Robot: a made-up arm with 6 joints. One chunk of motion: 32 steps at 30 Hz.
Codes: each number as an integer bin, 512 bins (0 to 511) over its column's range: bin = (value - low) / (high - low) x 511, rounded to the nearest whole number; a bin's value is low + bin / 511 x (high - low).
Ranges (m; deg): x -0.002..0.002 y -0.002..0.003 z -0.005..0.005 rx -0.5..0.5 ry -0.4..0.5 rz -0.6..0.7
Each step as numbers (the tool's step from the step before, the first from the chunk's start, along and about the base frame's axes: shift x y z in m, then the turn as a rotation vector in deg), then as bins.
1 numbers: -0.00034 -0.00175 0.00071 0.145 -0.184 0.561
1 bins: 212 26 292 330 123 456
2 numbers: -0.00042 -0.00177 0.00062 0.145 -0.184 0.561
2 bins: 202 24 287 330 123 456
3 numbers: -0.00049 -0.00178 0.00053 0.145 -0.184 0.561
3 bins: 193 22 283 330 123 456
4 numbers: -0.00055 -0.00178 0.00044 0.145 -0.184 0.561
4 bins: 185 22 278 330 123 456
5 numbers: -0.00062 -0.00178 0.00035 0.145 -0.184 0.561
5 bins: 176 22 273 330 123 456
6 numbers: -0.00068 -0.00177 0.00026 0.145 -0.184 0.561
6 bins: 169 24 269 330 123 456
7 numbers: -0.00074 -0.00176 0.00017 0.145 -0.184 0.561
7 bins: 161 25 264 330 123 456
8 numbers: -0.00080 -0.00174 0.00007 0.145 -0.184 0.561
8 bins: 153 27 259 330 123 456
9 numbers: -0.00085 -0.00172 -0.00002 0.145 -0.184 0.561
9 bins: 147 29 254 330 123 456
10 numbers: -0.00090 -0.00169 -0.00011 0.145 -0.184 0.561
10 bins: 141 32 250 330 123 456
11 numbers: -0.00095 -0.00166 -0.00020 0.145 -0.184 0.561
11 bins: 134 35 245 330 123 456
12 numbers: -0.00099 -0.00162 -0.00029 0.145 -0.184 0.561
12 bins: 129 39 241 330 123 456
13 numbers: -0.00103 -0.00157 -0.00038 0.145 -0.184 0.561
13 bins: 124 44 236 330 123 456
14 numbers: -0.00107 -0.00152 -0.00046 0.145 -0.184 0.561
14 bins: 119 49 232 330 123 456
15 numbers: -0.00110 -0.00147 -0.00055 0.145 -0.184 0.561
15 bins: 115 54 227 330 123 456
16 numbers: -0.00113 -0.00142 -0.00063 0.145 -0.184 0.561
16 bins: 111 59 223 330 123 456
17 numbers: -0.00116 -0.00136 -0.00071 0.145 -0.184 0.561
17 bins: 107 65 219 330 123 456
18 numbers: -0.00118 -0.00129 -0.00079 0.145 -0.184 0.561
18 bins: 105 73 215 330 123 456
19 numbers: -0.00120 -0.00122 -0.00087 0.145 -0.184 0.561
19 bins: 102 80 211 330 123 456
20 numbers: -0.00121 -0.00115 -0.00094 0.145 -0.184 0.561
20 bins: 101 87 207 330 123 456
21 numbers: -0.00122 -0.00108 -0.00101 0.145 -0.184 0.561
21 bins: 100 94 204 330 123 456
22 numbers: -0.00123 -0.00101 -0.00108 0.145 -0.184 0.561
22 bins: 98 101 200 330 123 456
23 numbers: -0.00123 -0.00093 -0.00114 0.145 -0.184 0.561
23 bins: 98 109 197 330 123 456
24 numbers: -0.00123 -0.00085 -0.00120 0.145 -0.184 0.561
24 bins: 98 118 194 330 123 456
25 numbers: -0.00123 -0.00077 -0.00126 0.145 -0.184 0.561
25 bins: 98 126 191 330 123 456
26 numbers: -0.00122 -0.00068 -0.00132 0.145 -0.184 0.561
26 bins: 100 135 188 330 123 456
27 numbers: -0.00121 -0.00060 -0.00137 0.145 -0.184 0.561
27 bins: 101 143 185 330 123 456
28 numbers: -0.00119 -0.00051 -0.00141 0.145 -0.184 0.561
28 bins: 103 152 183 330 123 456
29 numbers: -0.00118 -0.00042 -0.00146 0.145 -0.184 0.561
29 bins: 105 161 181 330 123 456
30 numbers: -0.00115 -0.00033 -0.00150 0.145 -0.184 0.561
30 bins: 109 171 179 330 123 456
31 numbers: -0.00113 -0.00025 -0.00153 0.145 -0.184 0.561
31 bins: 111 179 177 330 123 456
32 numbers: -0.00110 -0.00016 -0.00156 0.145 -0.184 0.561
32 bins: 115 188 176 330 123 456
